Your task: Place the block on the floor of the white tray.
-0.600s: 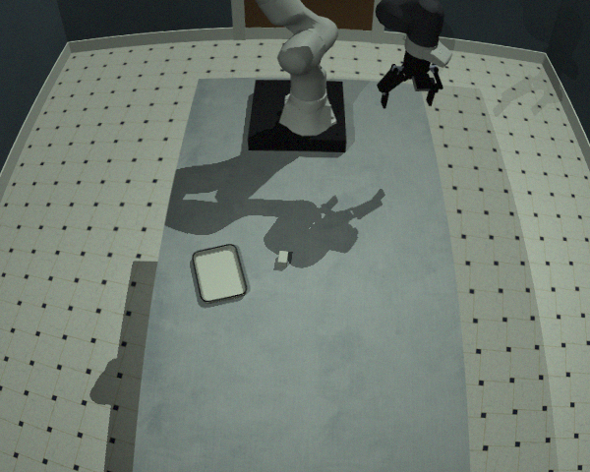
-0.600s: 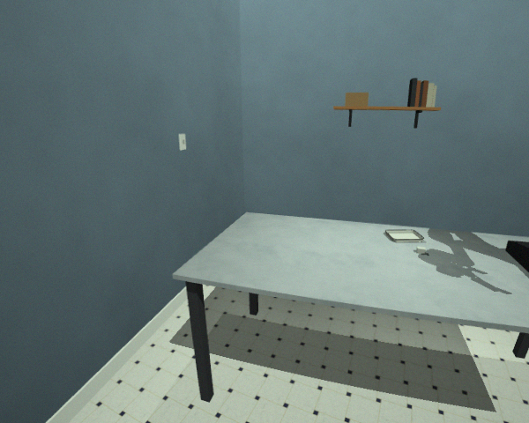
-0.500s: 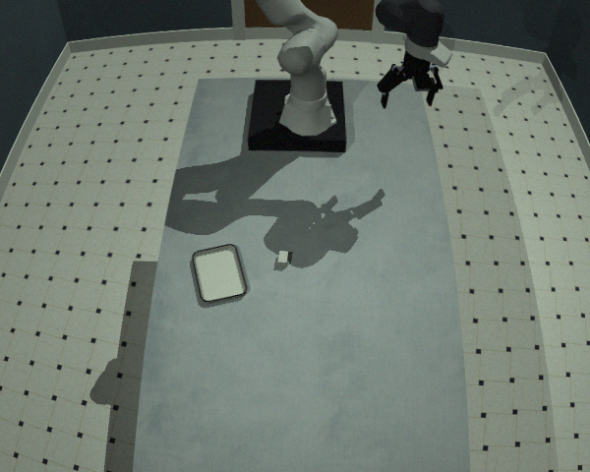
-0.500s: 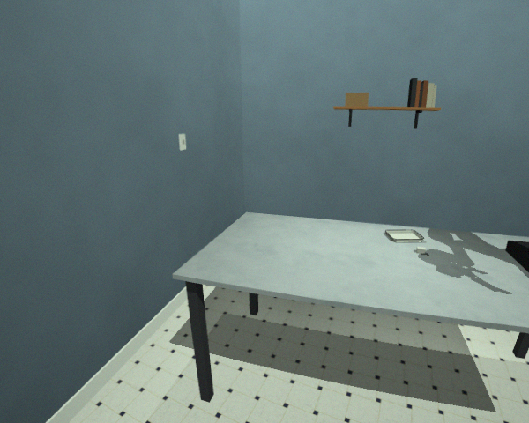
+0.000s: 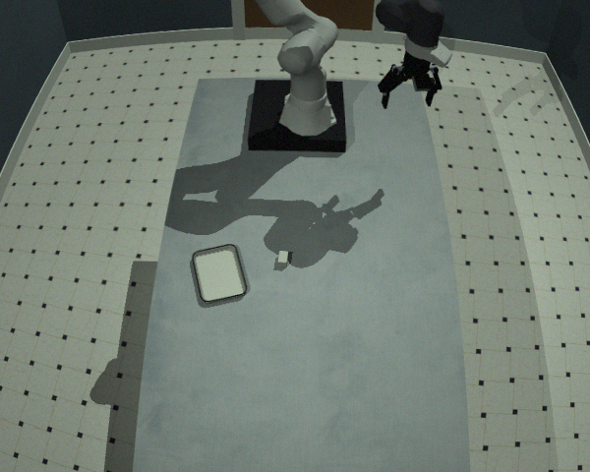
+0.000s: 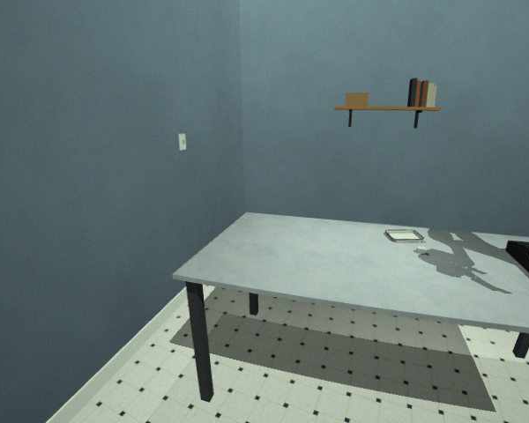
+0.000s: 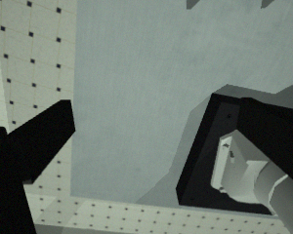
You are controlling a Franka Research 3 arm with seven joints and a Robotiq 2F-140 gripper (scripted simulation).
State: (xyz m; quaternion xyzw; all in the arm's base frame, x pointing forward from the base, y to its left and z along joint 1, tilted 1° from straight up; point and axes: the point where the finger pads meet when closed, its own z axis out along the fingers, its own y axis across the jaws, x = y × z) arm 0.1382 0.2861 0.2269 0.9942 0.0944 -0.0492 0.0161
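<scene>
My hand is 370 mm short of the block, 360 mm to the left of it and 270 mm above it. From my hand the other things lie so: white tray (530 mm to the right, 420 mm ahead, 270 mm below).
</scene>
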